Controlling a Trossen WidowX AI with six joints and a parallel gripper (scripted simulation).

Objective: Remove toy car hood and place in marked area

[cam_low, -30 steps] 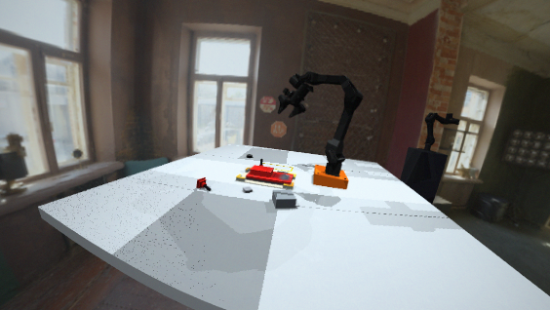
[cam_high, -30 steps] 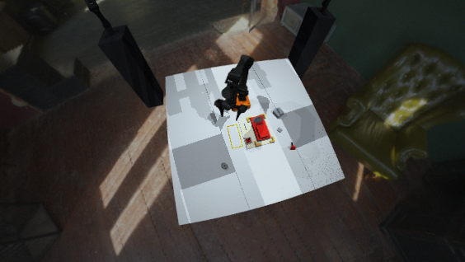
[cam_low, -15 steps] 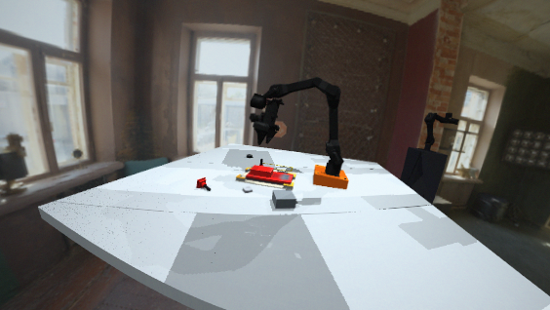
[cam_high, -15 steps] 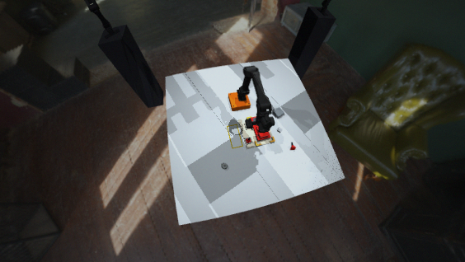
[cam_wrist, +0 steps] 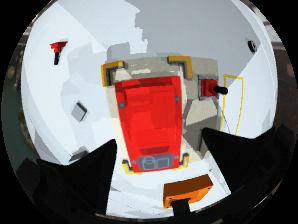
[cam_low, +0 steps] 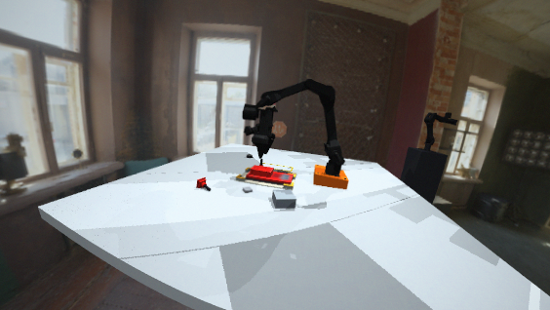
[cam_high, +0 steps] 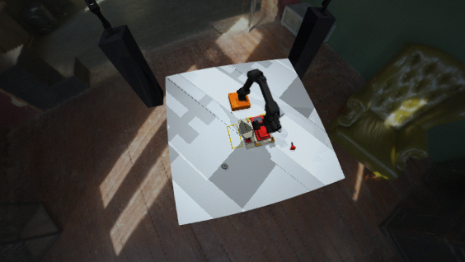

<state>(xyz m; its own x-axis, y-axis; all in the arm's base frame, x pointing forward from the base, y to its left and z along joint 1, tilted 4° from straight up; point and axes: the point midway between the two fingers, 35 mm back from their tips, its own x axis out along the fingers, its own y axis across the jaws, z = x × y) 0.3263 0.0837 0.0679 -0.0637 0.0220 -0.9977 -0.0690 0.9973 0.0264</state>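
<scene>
The red hood is 1 cm to the left of my gripper tip and 6 cm below it. From my gripper tip the other things lie so: small round piece 20 cm ahead, 32 cm to the right, 10 cm below.
</scene>
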